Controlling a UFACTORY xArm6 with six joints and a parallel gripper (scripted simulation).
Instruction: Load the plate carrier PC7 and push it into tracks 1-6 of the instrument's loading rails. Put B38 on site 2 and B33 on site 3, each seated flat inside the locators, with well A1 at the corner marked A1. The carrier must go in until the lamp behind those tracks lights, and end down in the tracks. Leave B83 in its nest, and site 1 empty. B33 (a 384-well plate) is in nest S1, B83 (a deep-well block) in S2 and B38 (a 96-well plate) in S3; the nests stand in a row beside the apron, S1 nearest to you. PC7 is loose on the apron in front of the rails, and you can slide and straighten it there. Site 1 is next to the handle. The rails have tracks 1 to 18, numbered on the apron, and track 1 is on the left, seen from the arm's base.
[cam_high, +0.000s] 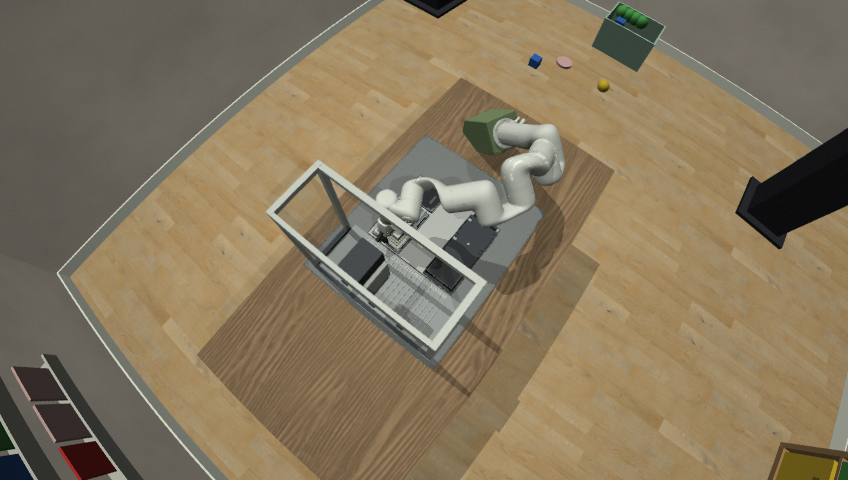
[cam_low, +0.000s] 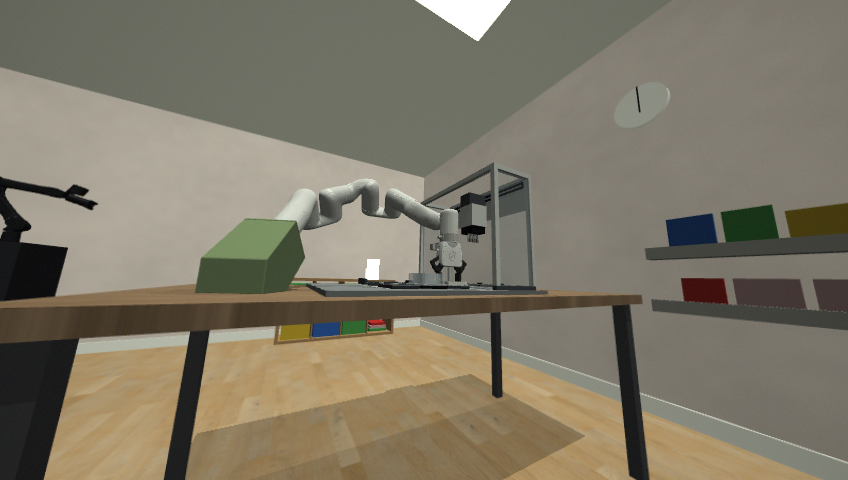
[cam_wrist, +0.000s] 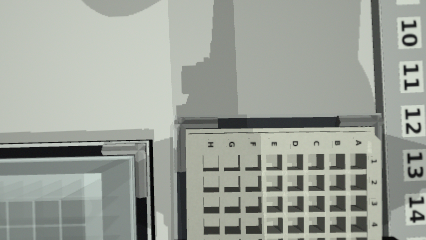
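My hand is 1 cm above the white 96-well plate. The rest, counted from my hand: nest s1: 22 cm behind, 3 cm to the right, 2 cm below; deep-well block: 11 cm behind, 2 cm to the right; dark 384-well plate: 2 cm behind, 26 cm to the left, 1 cm below.
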